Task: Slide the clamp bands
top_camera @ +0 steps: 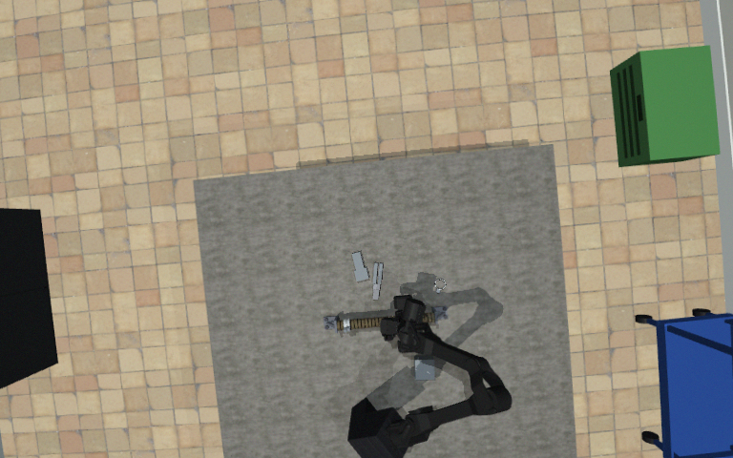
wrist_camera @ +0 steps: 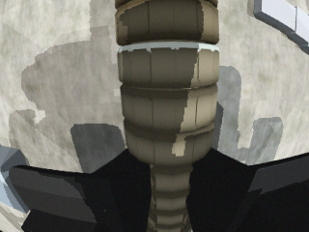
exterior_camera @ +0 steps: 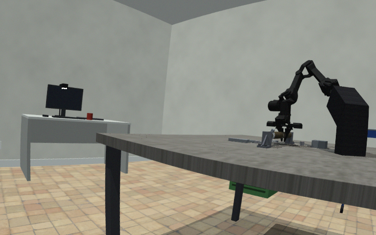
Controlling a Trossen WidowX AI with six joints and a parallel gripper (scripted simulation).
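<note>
My hand is 11 cm past the small block, 6 cm to the left of it and 4 cm above it. The rest, counted from my hand: flat two-bar piece: 14 cm ahead, 4 cm to the left, 4 cm below; then grey block: 20 cm behind, 3 cm below, 1 cm to the left.
</note>
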